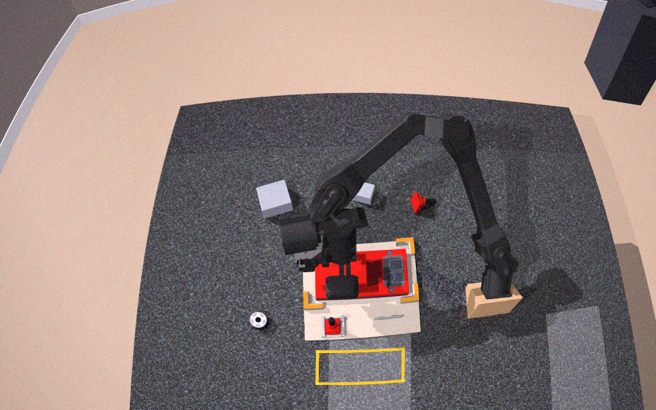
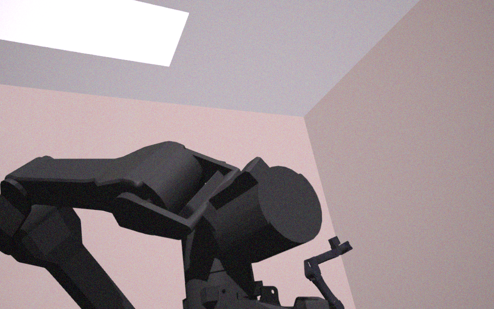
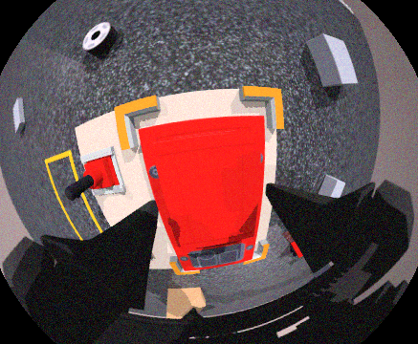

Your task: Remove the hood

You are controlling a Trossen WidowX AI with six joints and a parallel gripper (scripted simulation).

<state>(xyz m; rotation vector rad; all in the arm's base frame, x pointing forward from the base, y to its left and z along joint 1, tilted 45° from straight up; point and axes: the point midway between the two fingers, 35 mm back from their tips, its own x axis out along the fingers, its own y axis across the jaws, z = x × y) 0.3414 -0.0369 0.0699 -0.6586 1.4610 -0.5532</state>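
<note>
The red hood lies right at my gripper tip. From my gripper tip the other things lie so: white wheel: 180 mm ahead, 120 mm to the left, 30 mm below.
</note>
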